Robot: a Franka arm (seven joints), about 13 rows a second.
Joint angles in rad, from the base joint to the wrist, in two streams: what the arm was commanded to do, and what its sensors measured. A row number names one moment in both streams.
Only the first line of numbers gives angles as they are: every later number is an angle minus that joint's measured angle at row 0.
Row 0, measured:
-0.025 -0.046 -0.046 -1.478 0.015 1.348 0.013
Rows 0 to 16, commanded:
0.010 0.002 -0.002 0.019 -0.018 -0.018 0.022
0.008 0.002 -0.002 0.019 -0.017 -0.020 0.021
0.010 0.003 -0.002 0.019 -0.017 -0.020 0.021
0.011 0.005 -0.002 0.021 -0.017 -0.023 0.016
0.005 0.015 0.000 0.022 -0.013 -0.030 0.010
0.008 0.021 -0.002 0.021 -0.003 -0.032 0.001
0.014 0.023 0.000 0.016 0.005 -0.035 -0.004
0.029 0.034 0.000 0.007 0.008 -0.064 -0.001
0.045 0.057 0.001 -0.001 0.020 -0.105 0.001
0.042 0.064 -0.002 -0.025 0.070 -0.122 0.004
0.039 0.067 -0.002 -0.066 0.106 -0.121 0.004
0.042 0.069 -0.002 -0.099 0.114 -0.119 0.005
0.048 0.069 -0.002 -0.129 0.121 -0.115 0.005
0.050 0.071 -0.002 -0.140 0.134 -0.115 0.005
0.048 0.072 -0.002 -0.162 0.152 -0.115 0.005
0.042 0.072 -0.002 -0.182 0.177 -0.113 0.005
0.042 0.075 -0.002 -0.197 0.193 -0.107 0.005
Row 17, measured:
0.044 0.093 0.003 -0.157 0.155 -0.113 -0.001
